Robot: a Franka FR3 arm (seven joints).
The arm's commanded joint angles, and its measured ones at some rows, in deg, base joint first. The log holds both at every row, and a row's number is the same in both.
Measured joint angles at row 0:
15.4 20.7 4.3 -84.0 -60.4 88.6 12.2
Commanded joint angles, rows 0 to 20:
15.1 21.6 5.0 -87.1 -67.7 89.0 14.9
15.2 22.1 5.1 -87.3 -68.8 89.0 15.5
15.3 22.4 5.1 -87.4 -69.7 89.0 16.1
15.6 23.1 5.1 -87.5 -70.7 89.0 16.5
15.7 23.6 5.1 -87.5 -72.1 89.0 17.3
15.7 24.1 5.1 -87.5 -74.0 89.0 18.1
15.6 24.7 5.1 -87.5 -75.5 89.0 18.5
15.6 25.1 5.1 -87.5 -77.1 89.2 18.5
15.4 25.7 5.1 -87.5 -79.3 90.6 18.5
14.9 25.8 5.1 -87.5 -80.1 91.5 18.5
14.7 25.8 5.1 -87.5 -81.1 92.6 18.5
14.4 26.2 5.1 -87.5 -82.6 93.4 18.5
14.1 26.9 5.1 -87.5 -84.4 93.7 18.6
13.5 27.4 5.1 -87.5 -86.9 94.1 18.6
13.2 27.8 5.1 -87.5 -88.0 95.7 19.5
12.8 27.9 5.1 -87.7 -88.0 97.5 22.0
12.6 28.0 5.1 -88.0 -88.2 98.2 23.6
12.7 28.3 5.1 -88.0 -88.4 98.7 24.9
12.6 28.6 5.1 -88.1 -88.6 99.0 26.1
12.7 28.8 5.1 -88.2 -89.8 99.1 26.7
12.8 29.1 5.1 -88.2 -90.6 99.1 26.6
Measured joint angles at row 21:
13.5 28.7 4.5 -87.2 -87.1 97.9 24.1
